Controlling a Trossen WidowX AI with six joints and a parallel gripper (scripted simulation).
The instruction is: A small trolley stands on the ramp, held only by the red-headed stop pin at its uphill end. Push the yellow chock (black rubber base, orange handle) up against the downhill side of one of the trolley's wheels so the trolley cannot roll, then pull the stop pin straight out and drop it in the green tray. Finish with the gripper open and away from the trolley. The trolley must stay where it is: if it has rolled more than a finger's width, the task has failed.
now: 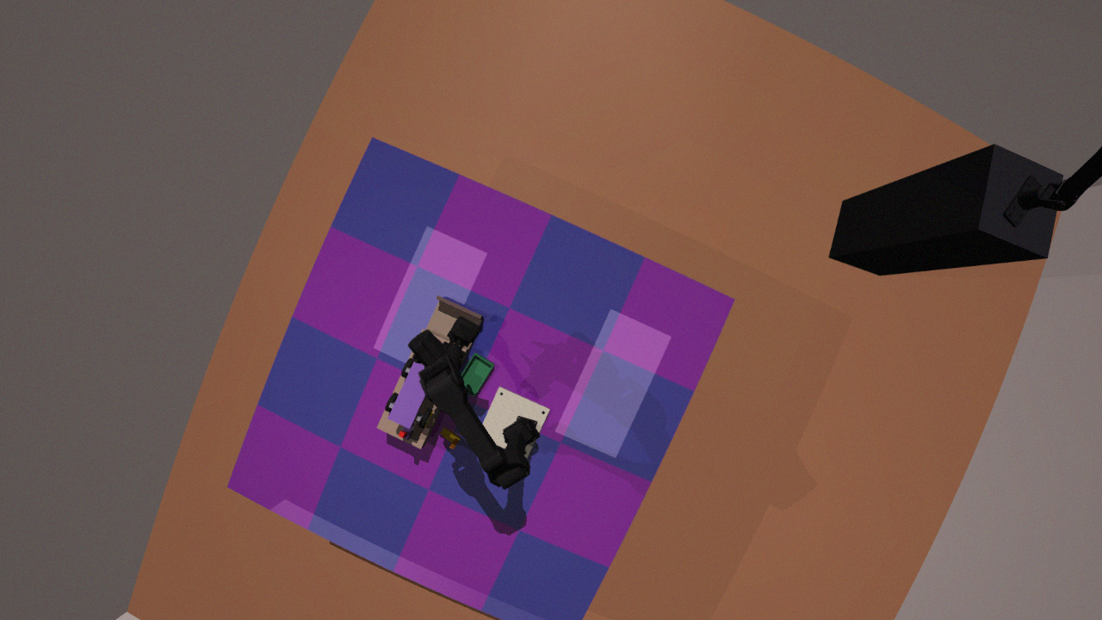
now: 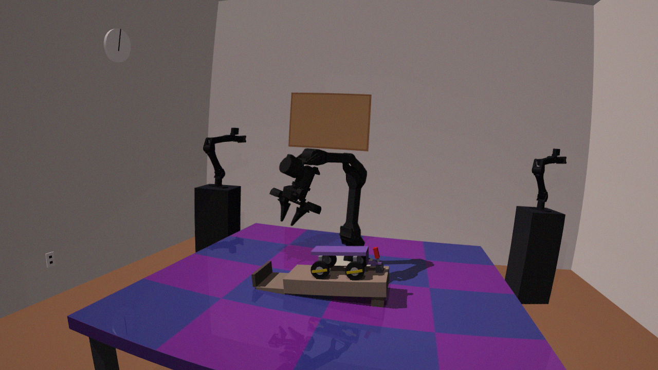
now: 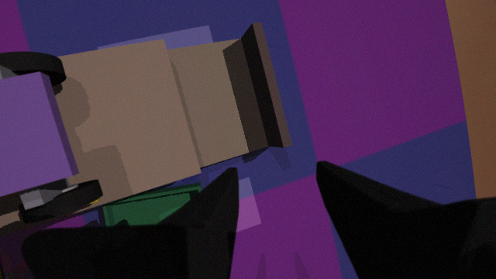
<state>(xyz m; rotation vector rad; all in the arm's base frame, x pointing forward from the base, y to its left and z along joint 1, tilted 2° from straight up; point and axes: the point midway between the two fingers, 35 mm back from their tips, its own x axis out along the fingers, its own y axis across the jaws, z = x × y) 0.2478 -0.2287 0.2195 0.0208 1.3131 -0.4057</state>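
Now: gripper tip 4 cm past the yellow chock, 33 cm to the right of it and 19 cm above it. Also, from my gripper tip: trolley (8 cm ahead, 20 cm to the left, 9 cm below); then raised lip (5 cm ahead, 7 cm to the right, 18 cm below); then green tray (5 cm behind, 12 cm to the left, 22 cm below).
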